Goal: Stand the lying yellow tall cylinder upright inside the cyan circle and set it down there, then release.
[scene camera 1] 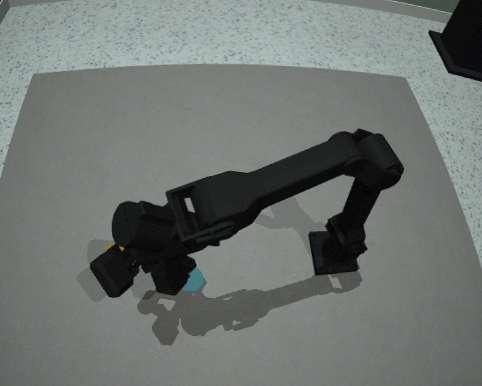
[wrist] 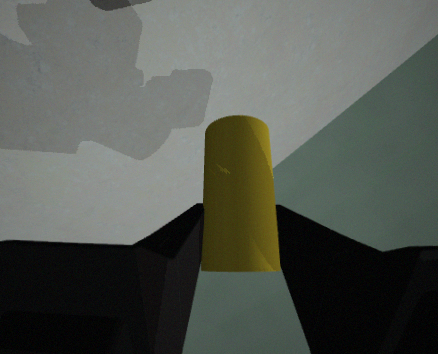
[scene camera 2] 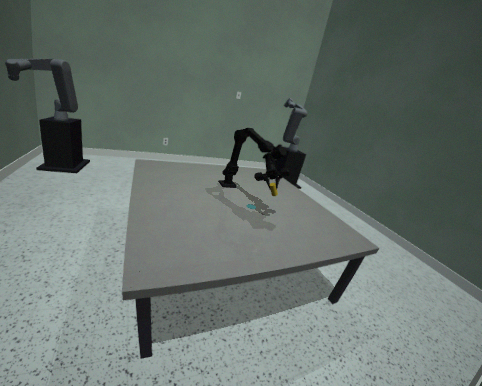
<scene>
my gripper: holds a yellow tall cylinder [wrist: 240, 234]
</scene>
